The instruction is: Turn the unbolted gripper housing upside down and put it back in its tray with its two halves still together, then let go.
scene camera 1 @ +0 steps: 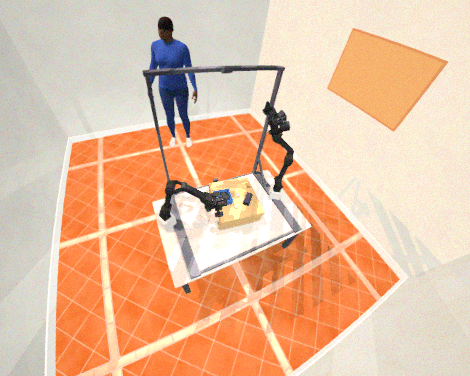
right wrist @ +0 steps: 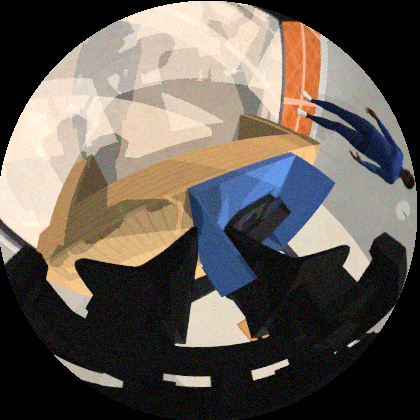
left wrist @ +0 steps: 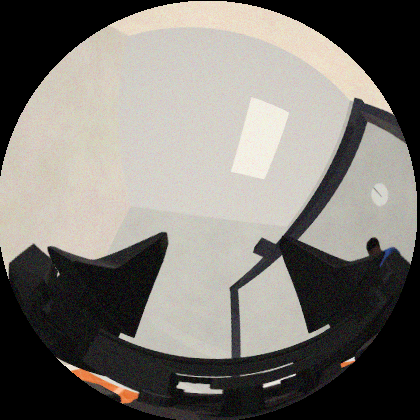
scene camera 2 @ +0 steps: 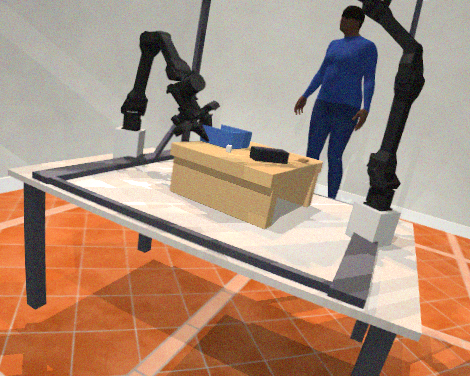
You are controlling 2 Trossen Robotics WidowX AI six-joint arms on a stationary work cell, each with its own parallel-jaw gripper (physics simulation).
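Seen in the pictures: left gripper, fingertip midpoint: [scene camera 1: 270, 104] [left wrist: 226, 240]; right gripper, fingertip midpoint: [scene camera 2: 210, 139]; left arm's base, origin of the base link: [scene camera 1: 276, 189] [scene camera 2: 377, 206]; right arm's base, origin of the base link: [scene camera 1: 165, 216] [scene camera 2: 130, 129].
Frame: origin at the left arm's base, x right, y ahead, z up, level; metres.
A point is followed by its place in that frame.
Note:
The dark gripper housing [right wrist: 269, 220] {y 0.477, x -0.248, z 0.080 m} lies tilted inside the blue tray [right wrist: 311, 186] {y 0.535, x -0.238, z 0.094 m} [scene camera 2: 235, 138] {y 0.392, x -0.278, z 0.093 m}, partly behind a finger in the right wrist view; whether its halves are together I cannot tell. My right gripper [right wrist: 210, 231] {y 0.472, x -0.326, z 0.069 m} is drawn in at the tray, one finger inside and the other outside. It appears shut on the near tray wall, which shows between its fingers; the housing is beyond the inner finger. The tray stands on a wooden stand [scene camera 1: 240, 220] {y 0.299, x -0.413, z 0.029 m} [scene camera 2: 215, 192] {y 0.286, x -0.381, z -0.055 m} [right wrist: 165, 172] {y 0.500, x -0.354, z 0.034 m}. My left gripper [left wrist: 226, 240] {y 0.263, x -0.053, z 0.793 m} is open and empty, high above the table.
A black block [scene camera 1: 248, 199] {y 0.262, x -0.245, z 0.091 m} [scene camera 2: 269, 155] {y 0.244, x -0.243, z 0.077 m} and a small white piece [scene camera 2: 229, 148] {y 0.346, x -0.323, z 0.068 m} lie on the stand beside the tray. Dark frame posts [scene camera 1: 155, 125] {y 0.928, x -0.230, z 0.629 m} rise behind the table [scene camera 2: 125, 187] {y 0.482, x -0.596, z -0.106 m}. A person in blue [scene camera 1: 172, 65] [scene camera 2: 346, 75] stands beyond it.

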